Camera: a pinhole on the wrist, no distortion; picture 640 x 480 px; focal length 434.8 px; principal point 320.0 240.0 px. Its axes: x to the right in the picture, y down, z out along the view. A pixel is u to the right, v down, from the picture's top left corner.
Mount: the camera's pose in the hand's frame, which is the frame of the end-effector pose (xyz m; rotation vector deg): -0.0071 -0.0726 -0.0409 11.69 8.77 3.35
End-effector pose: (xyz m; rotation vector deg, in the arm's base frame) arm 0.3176 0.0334 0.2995 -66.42 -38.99 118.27
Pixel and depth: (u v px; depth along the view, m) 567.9 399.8 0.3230
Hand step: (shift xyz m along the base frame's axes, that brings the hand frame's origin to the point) -0.3184 0.1398 0.0151
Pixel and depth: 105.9 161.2 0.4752
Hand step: -0.2404 0.0006 0.4782
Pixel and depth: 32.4 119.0 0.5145
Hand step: -0.2189 -0.0313 0.5992
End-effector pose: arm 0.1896 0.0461 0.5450 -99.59 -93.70 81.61
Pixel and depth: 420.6 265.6 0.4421
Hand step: -0.4090 0.0421 -0.1257
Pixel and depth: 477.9 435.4 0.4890
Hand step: -0.3852 0.0316 -0.3372
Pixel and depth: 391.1 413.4 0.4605
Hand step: -0.3697 -0.0441 -0.2559
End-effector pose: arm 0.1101 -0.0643 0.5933 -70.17 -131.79 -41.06
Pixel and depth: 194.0 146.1 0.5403
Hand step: -0.2852 0.1099 -0.4854
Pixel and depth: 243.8 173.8 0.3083
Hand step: -0.1841 0.0659 -0.2465
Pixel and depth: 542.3 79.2 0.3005
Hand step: -0.3224 0.1407 -0.0962
